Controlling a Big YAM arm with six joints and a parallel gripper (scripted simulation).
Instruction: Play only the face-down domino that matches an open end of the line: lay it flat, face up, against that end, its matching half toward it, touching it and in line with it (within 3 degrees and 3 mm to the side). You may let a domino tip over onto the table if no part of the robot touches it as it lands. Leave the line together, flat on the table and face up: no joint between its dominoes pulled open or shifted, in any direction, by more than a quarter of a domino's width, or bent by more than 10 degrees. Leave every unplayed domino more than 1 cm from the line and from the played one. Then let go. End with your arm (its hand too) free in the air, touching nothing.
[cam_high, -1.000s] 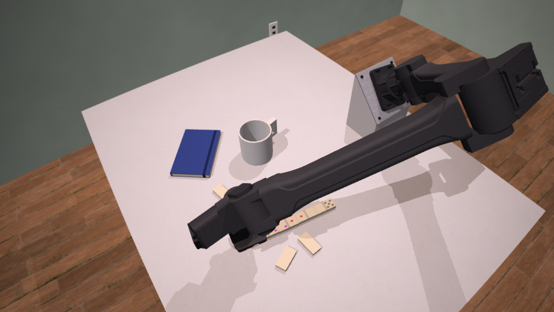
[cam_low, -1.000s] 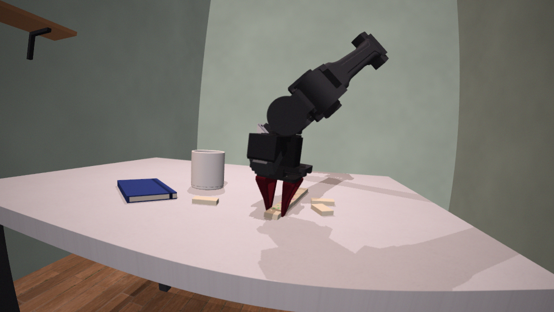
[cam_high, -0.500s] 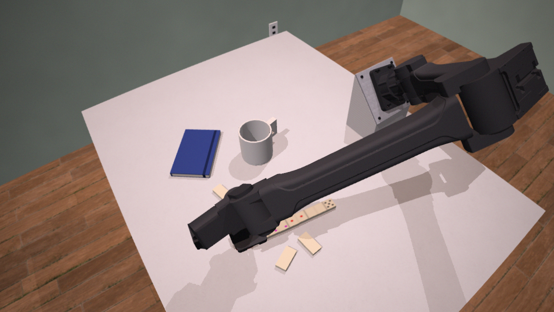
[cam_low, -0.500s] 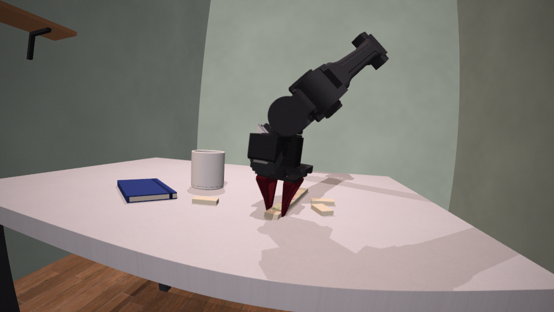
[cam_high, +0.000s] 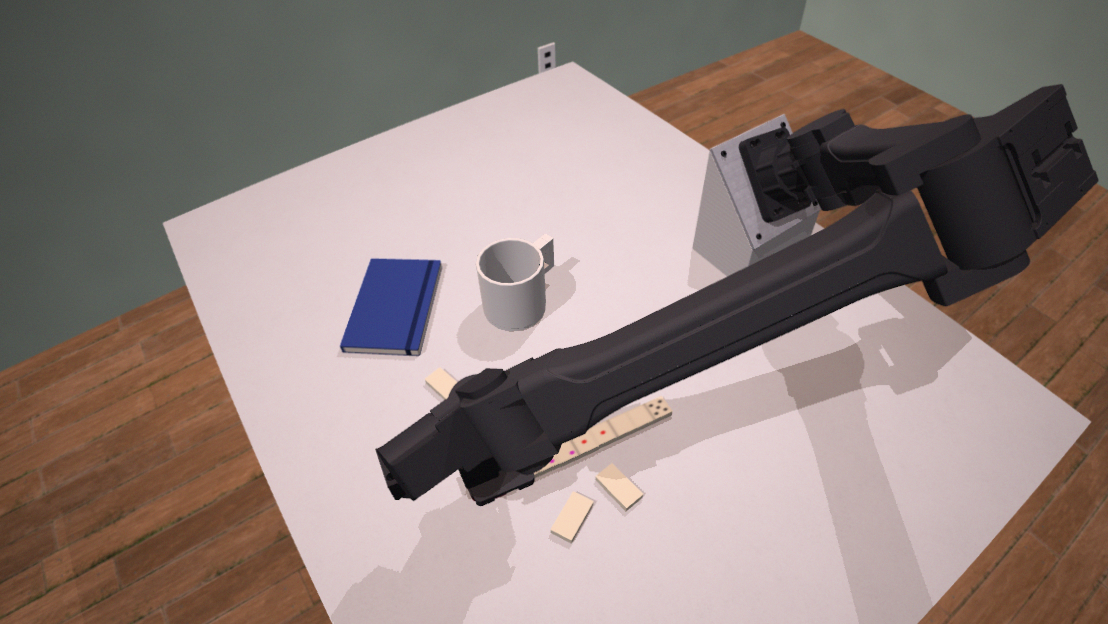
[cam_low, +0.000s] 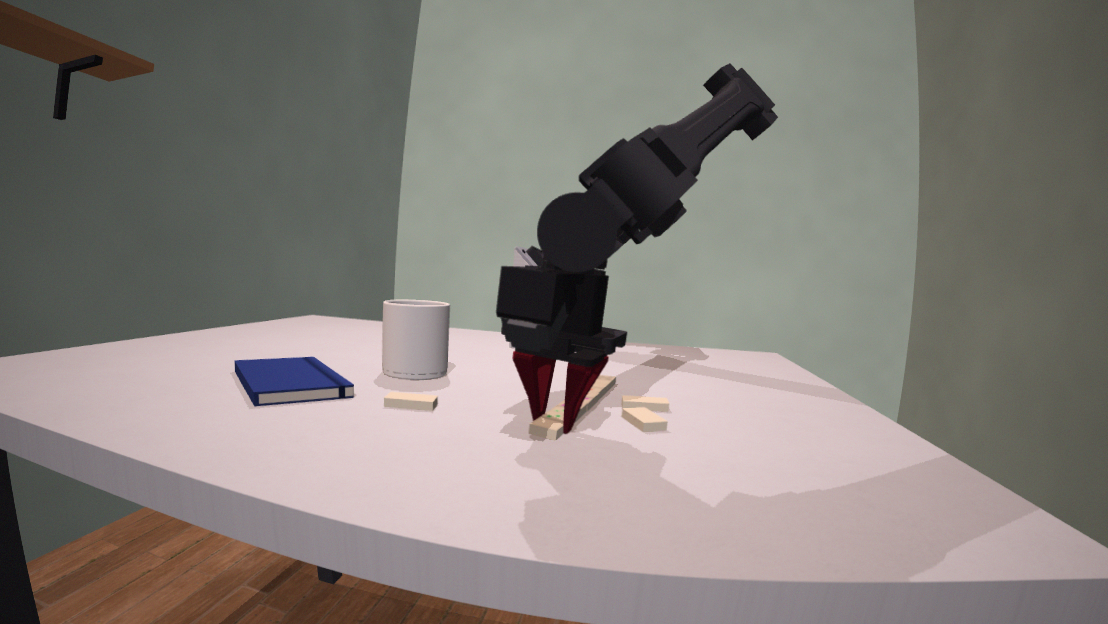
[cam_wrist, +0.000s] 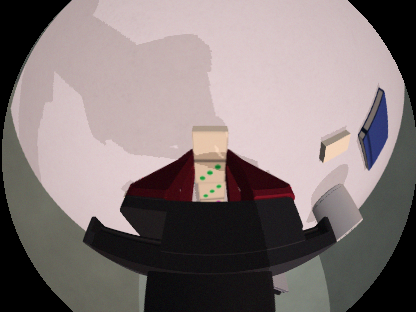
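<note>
Now: the domino right at my hand. Round my hand: white mug: 23 cm to the right, 16 cm behind, 3 cm above; then blue notebook: 33 cm to the right, 1 cm behind.
</note>
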